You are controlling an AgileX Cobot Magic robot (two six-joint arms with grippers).
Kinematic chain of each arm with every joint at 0, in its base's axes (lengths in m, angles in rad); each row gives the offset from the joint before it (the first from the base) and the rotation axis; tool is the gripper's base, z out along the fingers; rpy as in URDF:
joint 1: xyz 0 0 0.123 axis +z
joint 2: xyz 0 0 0 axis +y
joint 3: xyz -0.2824 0 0.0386 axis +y
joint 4: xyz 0.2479 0 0.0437 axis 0.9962 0 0.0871
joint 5: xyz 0 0 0 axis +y
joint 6: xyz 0.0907 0 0.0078 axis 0.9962 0 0.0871
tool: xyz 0 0 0 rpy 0 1.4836 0
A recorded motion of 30 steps. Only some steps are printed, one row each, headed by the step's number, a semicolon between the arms.
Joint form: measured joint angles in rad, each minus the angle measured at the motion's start. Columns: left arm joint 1, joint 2, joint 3, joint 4, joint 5, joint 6; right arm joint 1, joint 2, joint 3, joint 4, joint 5, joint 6.
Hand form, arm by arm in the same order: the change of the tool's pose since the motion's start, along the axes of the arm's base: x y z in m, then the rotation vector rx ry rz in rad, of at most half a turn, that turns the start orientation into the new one. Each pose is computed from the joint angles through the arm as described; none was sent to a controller.
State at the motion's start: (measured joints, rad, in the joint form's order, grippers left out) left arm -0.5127 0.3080 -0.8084 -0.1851 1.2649 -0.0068; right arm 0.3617 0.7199 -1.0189 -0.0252 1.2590 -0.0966
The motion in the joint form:
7: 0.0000 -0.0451 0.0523 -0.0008 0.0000 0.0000; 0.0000 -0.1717 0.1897 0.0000 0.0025 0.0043
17: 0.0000 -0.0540 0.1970 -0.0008 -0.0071 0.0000; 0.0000 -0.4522 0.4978 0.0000 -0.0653 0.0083
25: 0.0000 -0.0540 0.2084 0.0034 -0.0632 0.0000; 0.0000 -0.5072 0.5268 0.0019 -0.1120 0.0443
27: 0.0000 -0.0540 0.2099 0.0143 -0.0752 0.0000; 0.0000 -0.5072 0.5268 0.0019 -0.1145 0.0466
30: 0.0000 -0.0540 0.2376 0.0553 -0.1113 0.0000; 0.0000 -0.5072 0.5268 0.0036 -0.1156 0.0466
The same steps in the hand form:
7: -0.0040 0.0022 -0.0136 0.0030 0.0066 -0.0004; -0.0313 -0.0118 -0.0403 -0.0046 0.0201 -0.0034
17: 0.0052 -0.0030 -0.0526 0.0656 0.1192 0.0007; -0.0644 -0.0243 -0.1125 0.0115 -0.0169 -0.0048
25: 0.0093 -0.0045 -0.0523 0.0429 0.0817 0.0117; -0.0680 -0.0255 -0.1166 0.0618 -0.0764 -0.0294
27: 0.0106 -0.0041 -0.0521 0.0454 0.0684 0.0186; -0.0678 -0.0254 -0.1164 0.0642 -0.0782 -0.0310
30: 0.0160 -0.0030 -0.0582 0.0712 0.0444 0.0416; -0.0678 -0.0252 -0.1164 0.0661 -0.0787 -0.0304

